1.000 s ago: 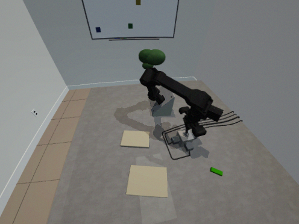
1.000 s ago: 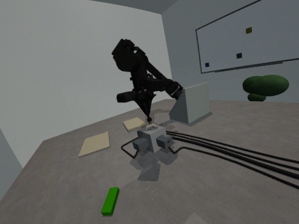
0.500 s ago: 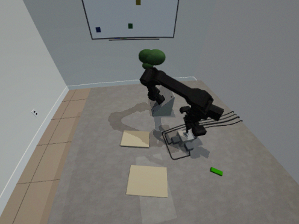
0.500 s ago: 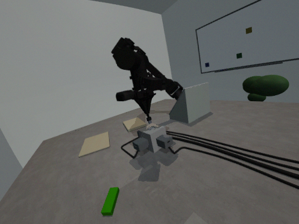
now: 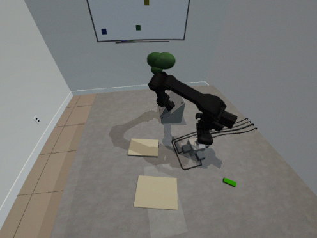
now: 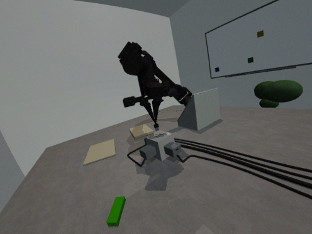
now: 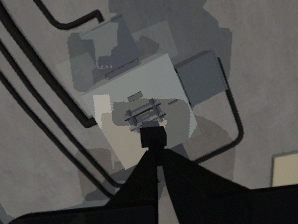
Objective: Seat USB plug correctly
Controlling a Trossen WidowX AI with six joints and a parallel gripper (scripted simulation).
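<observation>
My gripper tip is now 2 cm above the black USB plug. Round my gripper tip: green block (22 cm ahead, 12 cm to the left, 13 cm below).
</observation>
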